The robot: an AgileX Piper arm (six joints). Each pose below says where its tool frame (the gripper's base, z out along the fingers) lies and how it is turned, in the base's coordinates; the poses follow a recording.
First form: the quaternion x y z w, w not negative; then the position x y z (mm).
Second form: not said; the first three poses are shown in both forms.
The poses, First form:
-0.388 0.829 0.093 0.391 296 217 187
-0.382 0.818 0.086 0.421 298 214 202
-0.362 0.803 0.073 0.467 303 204 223
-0.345 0.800 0.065 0.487 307 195 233
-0.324 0.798 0.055 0.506 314 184 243
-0.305 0.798 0.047 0.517 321 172 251
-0.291 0.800 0.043 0.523 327 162 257
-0.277 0.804 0.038 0.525 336 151 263
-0.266 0.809 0.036 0.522 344 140 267
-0.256 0.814 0.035 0.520 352 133 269
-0.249 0.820 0.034 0.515 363 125 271
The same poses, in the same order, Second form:
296 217 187 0.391 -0.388 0.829 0.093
298 214 202 0.421 -0.382 0.818 0.086
303 204 223 0.467 -0.362 0.803 0.073
307 195 233 0.487 -0.345 0.800 0.065
314 184 243 0.506 -0.324 0.798 0.055
321 172 251 0.517 -0.305 0.798 0.047
327 162 257 0.523 -0.291 0.800 0.043
336 151 263 0.525 -0.277 0.804 0.038
344 140 267 0.522 -0.266 0.809 0.036
352 133 269 0.520 -0.256 0.814 0.035
363 125 271 0.515 -0.249 0.820 0.034

